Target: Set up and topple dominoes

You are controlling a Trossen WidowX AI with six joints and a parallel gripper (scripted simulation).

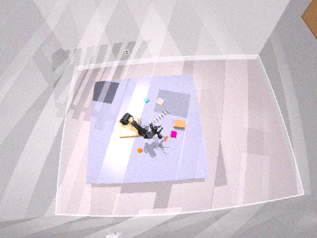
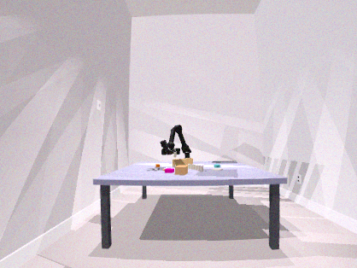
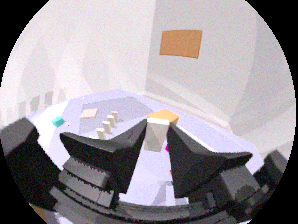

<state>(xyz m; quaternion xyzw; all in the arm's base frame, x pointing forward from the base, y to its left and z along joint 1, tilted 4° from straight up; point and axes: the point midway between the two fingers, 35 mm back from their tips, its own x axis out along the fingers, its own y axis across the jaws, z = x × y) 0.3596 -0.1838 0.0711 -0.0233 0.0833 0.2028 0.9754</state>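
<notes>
Right now my gripper tip is 15 cm above the magenta cube, 11 cm short of it and 6 cm to the left of it. Round my gripper tip: flat orange piece: 15 cm below, 9 cm to the right, 2 cm ahead; orange cube: 29 cm behind, 16 cm to the right, 15 cm below; tan box: 20 cm ahead, 13 cm below, 3 cm to the left.
</notes>
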